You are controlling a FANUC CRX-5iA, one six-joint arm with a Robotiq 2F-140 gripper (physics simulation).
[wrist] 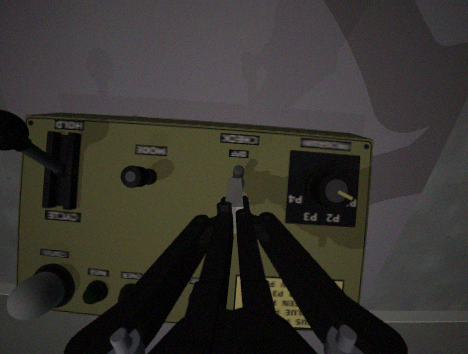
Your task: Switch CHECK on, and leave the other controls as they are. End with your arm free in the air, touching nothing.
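Note:
The CHECK toggle is a small grey lever near the upper middle of the olive panel. Its rounded tip leans toward the OFF label, below the CHECK label in the wrist view. My gripper is shut with nothing between its fingers. Its pale fingertips are together right beside the toggle, on the side away from OFF, and overlap the toggle's lower part in this view. Whether they touch it I cannot tell. The ON label is hidden behind the fingers.
The MODE knob stands left of the toggle. A HOLD/CYCLE lever with a black ball rises at far left. The PROGRAM dial is at right, near P1. A pale rounded knob and a green lamp are at lower left.

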